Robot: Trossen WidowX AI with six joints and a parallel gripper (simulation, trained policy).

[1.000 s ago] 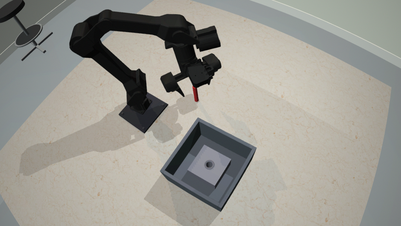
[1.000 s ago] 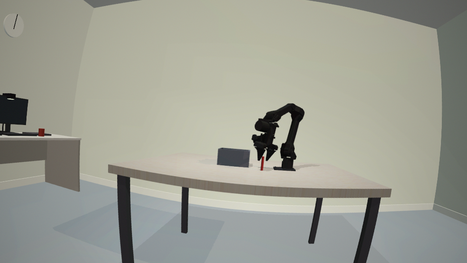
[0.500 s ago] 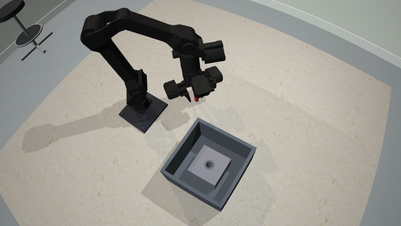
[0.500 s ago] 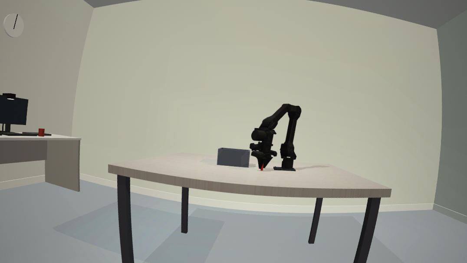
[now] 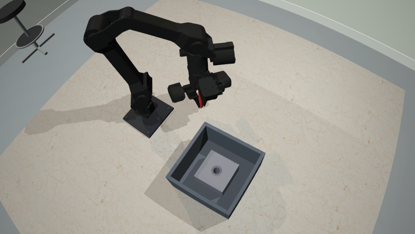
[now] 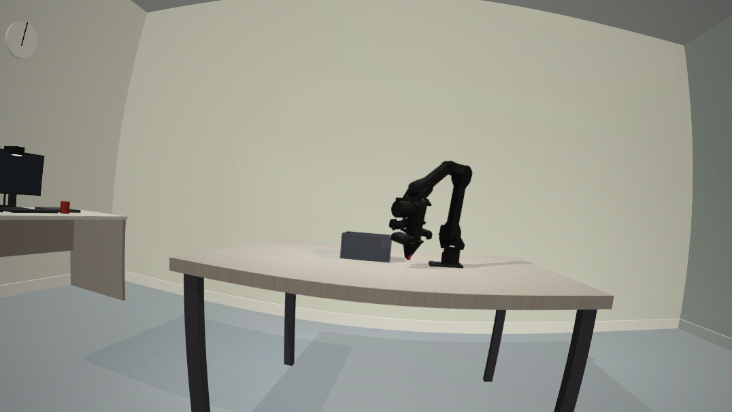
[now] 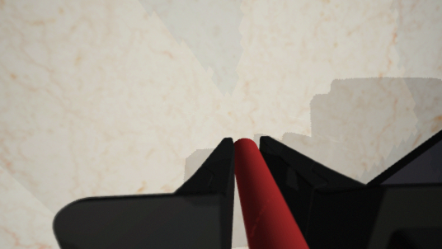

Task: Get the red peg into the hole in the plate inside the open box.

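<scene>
Right now the grey plate is 150 mm ahead of my gripper tip, 180 mm to the right of it and 20 mm above it. Also, from my gripper tip: grey box: 150 mm ahead, 180 mm to the right; then red peg: 10 mm to the left, 30 mm above.
</scene>
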